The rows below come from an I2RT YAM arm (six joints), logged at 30 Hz.
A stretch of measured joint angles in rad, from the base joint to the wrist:
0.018, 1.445, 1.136, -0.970, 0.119, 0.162
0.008, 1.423, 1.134, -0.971, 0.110, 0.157
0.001, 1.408, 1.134, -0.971, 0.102, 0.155
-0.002, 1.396, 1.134, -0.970, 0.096, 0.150
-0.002, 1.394, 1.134, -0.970, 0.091, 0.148
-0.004, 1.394, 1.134, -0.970, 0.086, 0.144
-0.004, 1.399, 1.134, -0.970, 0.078, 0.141
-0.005, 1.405, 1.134, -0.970, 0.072, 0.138
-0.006, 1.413, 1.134, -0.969, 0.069, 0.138
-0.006, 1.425, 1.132, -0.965, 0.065, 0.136
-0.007, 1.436, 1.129, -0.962, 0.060, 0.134
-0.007, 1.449, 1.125, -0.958, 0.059, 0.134
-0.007, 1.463, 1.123, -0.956, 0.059, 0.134
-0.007, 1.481, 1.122, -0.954, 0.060, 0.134
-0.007, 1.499, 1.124, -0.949, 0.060, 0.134
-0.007, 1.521, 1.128, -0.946, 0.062, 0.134
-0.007, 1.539, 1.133, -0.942, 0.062, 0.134
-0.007, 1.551, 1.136, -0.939, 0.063, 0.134
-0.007, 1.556, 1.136, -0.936, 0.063, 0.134
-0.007, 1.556, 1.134, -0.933, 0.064, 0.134
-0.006, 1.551, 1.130, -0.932, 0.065, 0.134
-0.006, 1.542, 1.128, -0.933, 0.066, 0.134
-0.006, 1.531, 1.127, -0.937, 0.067, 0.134
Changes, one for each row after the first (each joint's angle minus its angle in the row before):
-0.010, -0.022, -0.002, -0.001, -0.009, -0.005
-0.007, -0.015, 0.000, 0.000, -0.008, -0.002
-0.003, -0.012, 0.000, 0.001, -0.006, -0.005
0.000, -0.002, 0.000, 0.000, -0.005, -0.002
-0.002, 0.000, 0.000, 0.000, -0.005, -0.004
0.000, 0.005, 0.000, 0.000, -0.008, -0.003
-0.001, 0.006, 0.000, 0.000, -0.006, -0.003
-0.001, 0.008, 0.000, 0.001, -0.003, 0.000
0.000, 0.012, -0.002, 0.004, -0.004, -0.002
-0.001, 0.011, -0.003, 0.003, -0.005, -0.002
0.000, 0.013, -0.004, 0.004, -0.001, 0.000
0.000, 0.014, -0.002, 0.002, 0.000, 0.000
0.000, 0.018, -0.001, 0.002, 0.001, 0.000
0.000, 0.018, 0.002, 0.005, 0.000, 0.000
0.000, 0.022, 0.004, 0.003, 0.002, 0.000
0.000, 0.018, 0.005, 0.004, 0.000, 0.000
0.000, 0.012, 0.003, 0.003, 0.001, 0.000
0.000, 0.005, 0.000, 0.003, 0.000, 0.000
0.000, 0.000, -0.002, 0.003, 0.001, 0.000
0.001, -0.005, -0.004, 0.001, 0.001, 0.000
0.000, -0.009, -0.002, -0.001, 0.001, 0.000
0.000, -0.011, -0.001, -0.004, 0.001, 0.000

